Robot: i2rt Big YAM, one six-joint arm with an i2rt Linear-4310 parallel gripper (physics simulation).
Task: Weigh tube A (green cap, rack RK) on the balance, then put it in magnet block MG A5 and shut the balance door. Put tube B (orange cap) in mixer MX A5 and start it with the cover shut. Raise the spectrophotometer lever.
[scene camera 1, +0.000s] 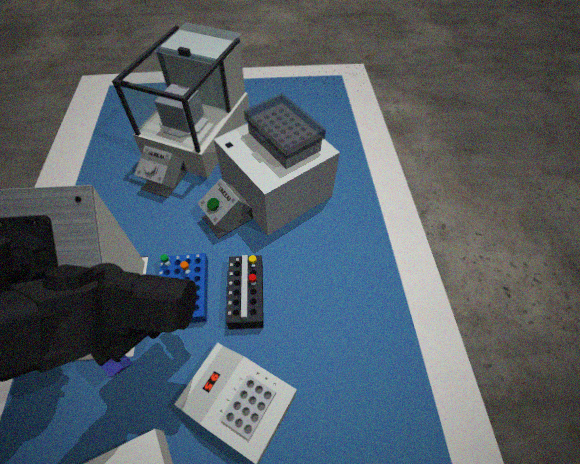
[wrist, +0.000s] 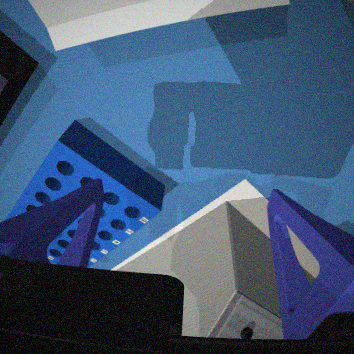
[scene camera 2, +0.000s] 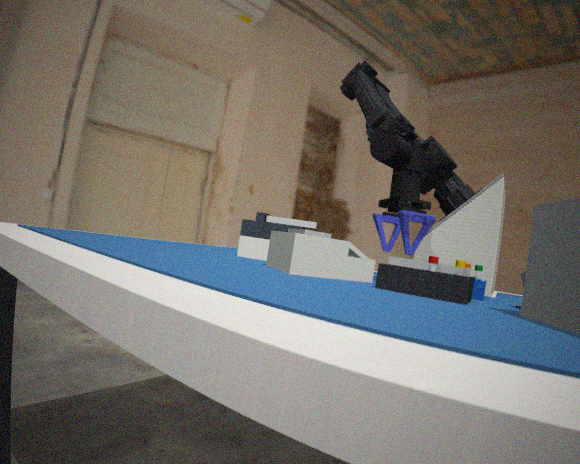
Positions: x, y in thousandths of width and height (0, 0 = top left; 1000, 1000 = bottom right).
Labels:
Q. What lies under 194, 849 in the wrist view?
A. The gripper.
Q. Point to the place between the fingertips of the gripper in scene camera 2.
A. At 684, 546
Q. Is the gripper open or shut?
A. Open.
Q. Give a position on a dark cover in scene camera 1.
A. At 499, 279

